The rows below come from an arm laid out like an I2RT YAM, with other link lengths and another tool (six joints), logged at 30 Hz.
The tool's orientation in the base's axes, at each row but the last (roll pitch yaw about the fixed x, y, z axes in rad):
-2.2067, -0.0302, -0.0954
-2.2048, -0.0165, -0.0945
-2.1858, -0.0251, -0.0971
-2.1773, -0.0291, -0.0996
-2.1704, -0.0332, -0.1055
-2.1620, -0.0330, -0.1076
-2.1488, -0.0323, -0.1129
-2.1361, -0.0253, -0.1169
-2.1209, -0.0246, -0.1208
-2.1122, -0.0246, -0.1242
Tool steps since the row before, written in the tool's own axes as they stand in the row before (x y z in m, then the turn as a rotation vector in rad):
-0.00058, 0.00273, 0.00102, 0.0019, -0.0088, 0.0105
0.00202, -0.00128, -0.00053, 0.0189, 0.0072, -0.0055
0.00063, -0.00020, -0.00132, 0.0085, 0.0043, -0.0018
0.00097, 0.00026, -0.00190, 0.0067, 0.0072, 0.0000
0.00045, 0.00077, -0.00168, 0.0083, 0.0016, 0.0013
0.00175, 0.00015, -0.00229, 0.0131, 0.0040, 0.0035
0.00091, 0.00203, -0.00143, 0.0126, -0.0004, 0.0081
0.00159, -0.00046, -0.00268, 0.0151, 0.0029, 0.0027
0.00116, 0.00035, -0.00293, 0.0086, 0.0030, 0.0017
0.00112, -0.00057, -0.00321, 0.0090, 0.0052, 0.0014
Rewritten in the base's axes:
-0.00057, -0.00075, -0.00282, 0.0032, 0.0134, 0.0009
0.00202, 0.00014, 0.00138, 0.0180, -0.0104, -0.0022
0.00051, -0.00102, 0.00094, 0.0081, -0.0048, -0.0023
0.00077, -0.00179, 0.00090, 0.0064, -0.0048, -0.0057
0.00025, -0.00186, 0.00033, 0.0083, -0.0007, -0.0018
0.00149, -0.00216, 0.00121, 0.0133, -0.0008, -0.0048
0.00067, -0.00240, -0.00089, 0.0134, 0.0055, -0.0037
0.00130, -0.00218, 0.00186, 0.0152, -0.0011, -0.0035
0.00080, -0.00280, 0.00126, 0.0086, -0.0012, -0.0032
0.00075, -0.00257, 0.00217, 0.0089, -0.0026, -0.0050

